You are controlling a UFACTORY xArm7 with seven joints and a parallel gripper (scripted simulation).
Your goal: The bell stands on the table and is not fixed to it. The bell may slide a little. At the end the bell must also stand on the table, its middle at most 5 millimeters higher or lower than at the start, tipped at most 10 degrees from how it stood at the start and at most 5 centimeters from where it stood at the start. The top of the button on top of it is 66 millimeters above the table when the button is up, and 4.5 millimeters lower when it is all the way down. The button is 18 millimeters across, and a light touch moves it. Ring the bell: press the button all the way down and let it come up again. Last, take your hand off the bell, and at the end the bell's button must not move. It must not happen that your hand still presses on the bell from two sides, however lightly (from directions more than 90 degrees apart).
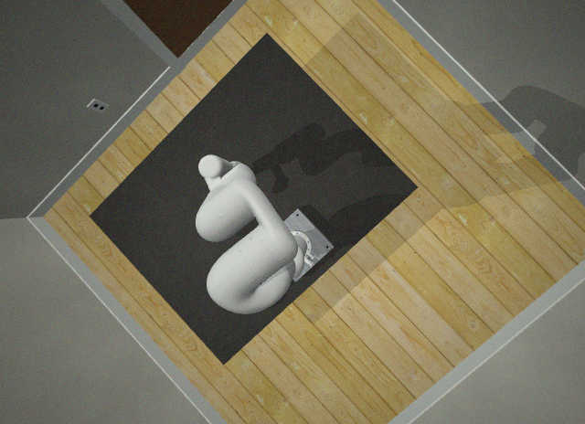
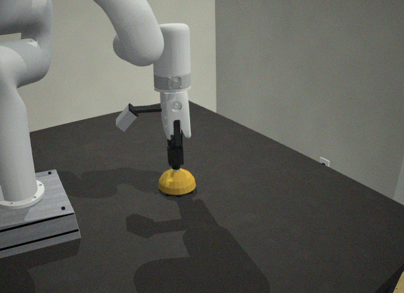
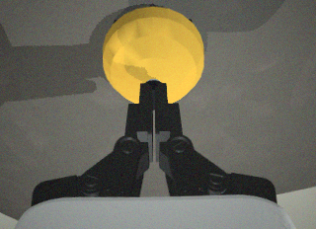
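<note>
The black button is 3 cm below my hand. The rest, counted from my hand: yellow dome bell (4 cm below).
</note>
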